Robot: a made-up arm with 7 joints. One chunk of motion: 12 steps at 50 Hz.
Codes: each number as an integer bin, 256 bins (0 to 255) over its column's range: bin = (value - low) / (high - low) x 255, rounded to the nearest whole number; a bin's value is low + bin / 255 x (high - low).
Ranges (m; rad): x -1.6..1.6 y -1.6..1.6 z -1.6..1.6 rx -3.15..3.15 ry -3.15..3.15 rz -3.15..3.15
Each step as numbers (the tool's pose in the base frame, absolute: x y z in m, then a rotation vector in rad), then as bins.
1 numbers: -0.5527 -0.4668 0.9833 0.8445 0.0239 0.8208
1 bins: 83 90 206 162 128 161
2 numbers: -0.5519 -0.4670 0.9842 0.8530 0.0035 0.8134
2 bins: 84 90 206 162 128 160
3 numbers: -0.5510 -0.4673 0.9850 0.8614 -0.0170 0.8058
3 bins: 84 90 206 162 127 160
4 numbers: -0.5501 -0.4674 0.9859 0.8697 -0.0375 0.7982
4 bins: 84 90 206 163 126 160
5 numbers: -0.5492 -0.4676 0.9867 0.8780 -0.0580 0.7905
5 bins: 84 90 206 163 125 159
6 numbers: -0.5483 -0.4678 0.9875 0.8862 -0.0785 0.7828
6 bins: 84 90 206 163 124 159
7 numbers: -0.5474 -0.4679 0.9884 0.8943 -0.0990 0.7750
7 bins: 84 90 206 164 123 159
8 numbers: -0.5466 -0.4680 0.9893 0.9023 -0.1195 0.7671
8 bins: 84 90 206 164 123 159
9 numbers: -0.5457 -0.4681 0.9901 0.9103 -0.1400 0.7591
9 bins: 84 90 206 164 122 158
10 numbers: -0.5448 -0.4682 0.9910 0.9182 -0.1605 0.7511
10 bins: 84 90 206 165 121 158
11 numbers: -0.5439 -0.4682 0.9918 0.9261 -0.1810 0.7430
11 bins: 84 90 207 165 120 158
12 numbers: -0.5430 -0.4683 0.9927 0.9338 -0.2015 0.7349
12 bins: 84 90 207 165 119 157
